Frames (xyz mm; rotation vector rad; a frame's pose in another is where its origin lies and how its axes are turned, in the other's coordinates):
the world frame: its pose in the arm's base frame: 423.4 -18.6 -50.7 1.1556 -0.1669 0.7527
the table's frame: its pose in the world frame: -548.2 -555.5 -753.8 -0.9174 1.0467 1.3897
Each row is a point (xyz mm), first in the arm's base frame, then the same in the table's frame.
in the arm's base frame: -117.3 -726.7 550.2
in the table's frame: -1047.3 26.1 1611.9
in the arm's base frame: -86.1 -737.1 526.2
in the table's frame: -1066.5 19.6 1576.6
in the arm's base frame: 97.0 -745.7 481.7
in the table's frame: -1154.5 -89.1 1450.0
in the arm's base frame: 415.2 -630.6 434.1
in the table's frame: -1203.2 -359.7 1247.0
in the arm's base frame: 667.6 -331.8 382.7
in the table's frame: -1063.3 -677.6 1060.0
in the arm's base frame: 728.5 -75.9 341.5
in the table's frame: -868.0 -838.5 977.2
